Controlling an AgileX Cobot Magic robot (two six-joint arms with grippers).
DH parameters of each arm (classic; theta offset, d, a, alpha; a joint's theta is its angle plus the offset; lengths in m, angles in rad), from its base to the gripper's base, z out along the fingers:
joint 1: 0 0.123 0 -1.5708
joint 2: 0.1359 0 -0.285 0
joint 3: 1.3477 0 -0.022 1.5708
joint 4: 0 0.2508 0 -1.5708
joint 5: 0 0 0.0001 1.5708
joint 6: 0 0.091 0 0
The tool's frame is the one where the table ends.
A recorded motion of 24 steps. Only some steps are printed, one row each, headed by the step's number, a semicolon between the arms.
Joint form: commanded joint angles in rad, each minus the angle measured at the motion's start. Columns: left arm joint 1, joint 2, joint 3, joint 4, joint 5, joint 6; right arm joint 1, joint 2, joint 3, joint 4, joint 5, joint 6.
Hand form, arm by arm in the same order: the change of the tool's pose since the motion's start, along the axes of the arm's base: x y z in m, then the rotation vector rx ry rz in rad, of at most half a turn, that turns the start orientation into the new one. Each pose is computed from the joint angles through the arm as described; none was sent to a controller.
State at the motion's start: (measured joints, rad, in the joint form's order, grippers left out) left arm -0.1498 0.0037 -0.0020 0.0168 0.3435 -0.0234; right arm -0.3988 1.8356 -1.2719 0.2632 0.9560 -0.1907
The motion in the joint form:
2: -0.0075 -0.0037 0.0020 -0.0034 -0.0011 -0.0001; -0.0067 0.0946 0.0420 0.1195 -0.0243 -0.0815
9: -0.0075 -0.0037 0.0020 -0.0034 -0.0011 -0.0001; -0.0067 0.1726 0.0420 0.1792 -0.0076 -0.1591
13: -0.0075 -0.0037 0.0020 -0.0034 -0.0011 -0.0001; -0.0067 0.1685 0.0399 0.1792 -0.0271 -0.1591
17: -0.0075 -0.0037 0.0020 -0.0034 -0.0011 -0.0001; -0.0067 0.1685 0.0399 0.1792 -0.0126 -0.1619
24: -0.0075 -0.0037 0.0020 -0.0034 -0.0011 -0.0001; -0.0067 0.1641 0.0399 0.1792 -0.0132 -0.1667
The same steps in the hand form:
2: -0.0002 -0.0005 -0.0004 -0.0039 -0.0022 -0.0078; 0.0031 0.0047 -0.0413 0.1188 0.0500 0.0031
9: -0.0002 -0.0005 -0.0004 -0.0039 -0.0022 -0.0078; 0.0062 0.0082 -0.0678 0.1906 0.0953 0.0449
13: -0.0002 -0.0005 -0.0004 -0.0039 -0.0022 -0.0078; 0.0080 0.0069 -0.0661 0.1761 0.0753 0.0397
17: -0.0002 -0.0005 -0.0004 -0.0039 -0.0022 -0.0078; 0.0069 0.0077 -0.0660 0.1845 0.0853 0.0465
24: -0.0002 -0.0005 -0.0004 -0.0039 -0.0022 -0.0078; 0.0069 0.0077 -0.0644 0.1814 0.0798 0.0513

